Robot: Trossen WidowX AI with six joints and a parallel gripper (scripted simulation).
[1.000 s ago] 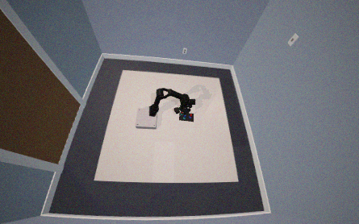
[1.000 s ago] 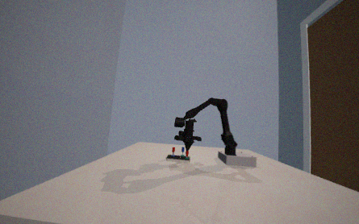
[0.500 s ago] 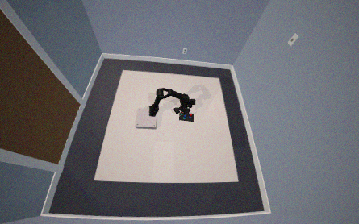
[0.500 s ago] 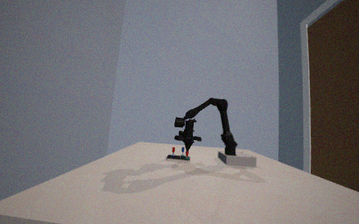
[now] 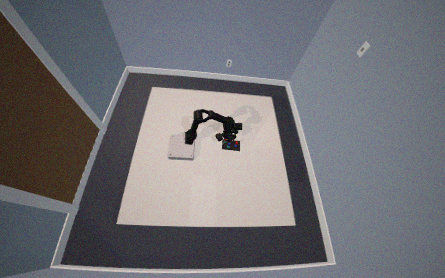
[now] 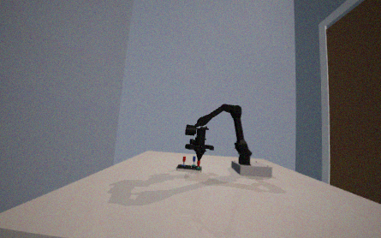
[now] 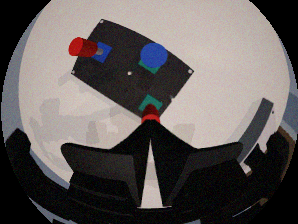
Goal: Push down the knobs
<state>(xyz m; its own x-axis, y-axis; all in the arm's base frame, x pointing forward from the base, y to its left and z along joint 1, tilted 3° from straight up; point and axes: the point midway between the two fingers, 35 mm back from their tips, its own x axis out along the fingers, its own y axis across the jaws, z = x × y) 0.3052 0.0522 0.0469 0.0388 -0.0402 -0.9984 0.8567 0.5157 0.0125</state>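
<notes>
Now: gripper tip 2 cm above the red knob. Round my gripper tip: blue knob: 3 cm ahead, 5 cm to the right.
</notes>
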